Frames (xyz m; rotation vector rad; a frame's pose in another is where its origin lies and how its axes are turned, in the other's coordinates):
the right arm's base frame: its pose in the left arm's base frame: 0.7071 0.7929 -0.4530 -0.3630 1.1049 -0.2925
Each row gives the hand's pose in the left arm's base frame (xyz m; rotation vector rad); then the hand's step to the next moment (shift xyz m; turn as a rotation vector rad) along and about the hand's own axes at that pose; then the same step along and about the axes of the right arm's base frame.
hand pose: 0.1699 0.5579 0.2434 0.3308 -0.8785 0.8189
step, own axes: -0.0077 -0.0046 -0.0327 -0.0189 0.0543 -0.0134
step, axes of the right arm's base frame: 0.0241 0.0225 0.0081 -0.0092 0.0400 -0.0425
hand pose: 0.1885 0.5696 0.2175 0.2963 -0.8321 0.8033
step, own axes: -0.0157 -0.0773 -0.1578 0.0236 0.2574 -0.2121
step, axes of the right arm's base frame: 0.1373 0.0742 0.0823 -0.0359 0.3245 -0.0723
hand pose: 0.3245 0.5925 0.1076 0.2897 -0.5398 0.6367
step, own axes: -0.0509 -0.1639 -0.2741 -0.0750 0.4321 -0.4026
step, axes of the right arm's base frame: 0.3075 0.0895 0.0450 0.0125 0.5526 -0.2211
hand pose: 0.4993 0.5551 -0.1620 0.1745 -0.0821 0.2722
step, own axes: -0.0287 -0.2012 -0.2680 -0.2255 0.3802 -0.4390
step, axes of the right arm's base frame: 0.3206 -0.0060 -0.1015 0.0400 0.4978 -0.3725
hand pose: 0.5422 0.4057 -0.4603 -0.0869 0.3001 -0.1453
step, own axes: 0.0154 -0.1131 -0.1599 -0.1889 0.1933 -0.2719
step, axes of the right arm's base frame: 0.1472 -0.0531 -0.1188 0.0014 0.2671 -0.2750
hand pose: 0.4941 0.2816 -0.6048 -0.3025 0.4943 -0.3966
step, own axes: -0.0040 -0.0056 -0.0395 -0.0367 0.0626 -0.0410
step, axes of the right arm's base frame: 0.0176 0.0018 -0.0360 -0.0044 0.0742 -0.0377
